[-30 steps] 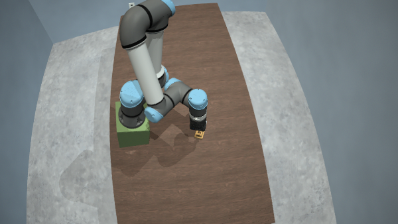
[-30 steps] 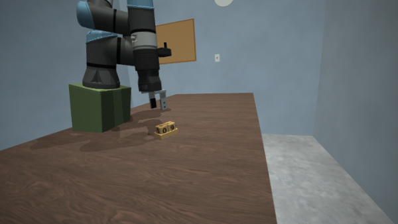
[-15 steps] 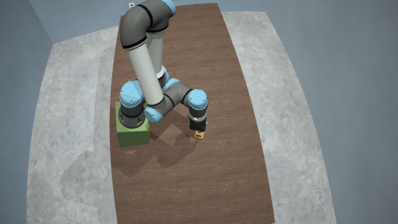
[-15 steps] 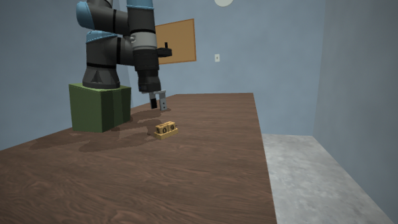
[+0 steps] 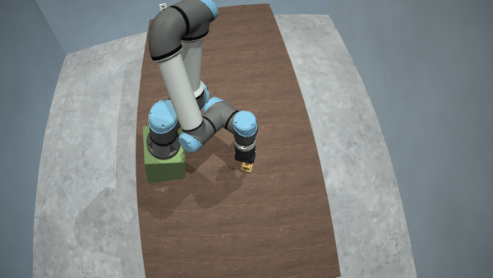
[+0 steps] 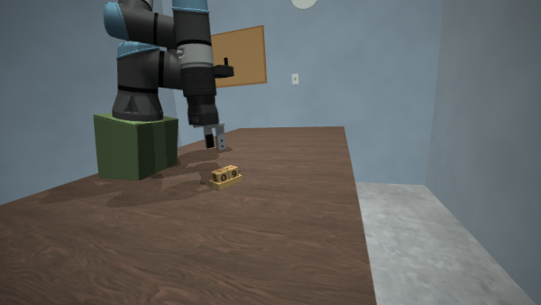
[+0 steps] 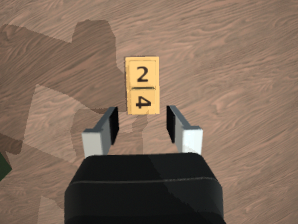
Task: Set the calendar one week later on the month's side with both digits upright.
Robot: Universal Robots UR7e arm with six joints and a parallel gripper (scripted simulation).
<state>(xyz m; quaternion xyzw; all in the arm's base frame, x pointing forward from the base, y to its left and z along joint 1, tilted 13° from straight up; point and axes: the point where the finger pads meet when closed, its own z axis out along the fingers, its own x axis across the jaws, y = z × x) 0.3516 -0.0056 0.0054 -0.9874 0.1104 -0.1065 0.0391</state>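
Now: hand 9 cm above the wooden cube. Round my hand: wooden calendar tray 11 cm below, 2 cm to the left.
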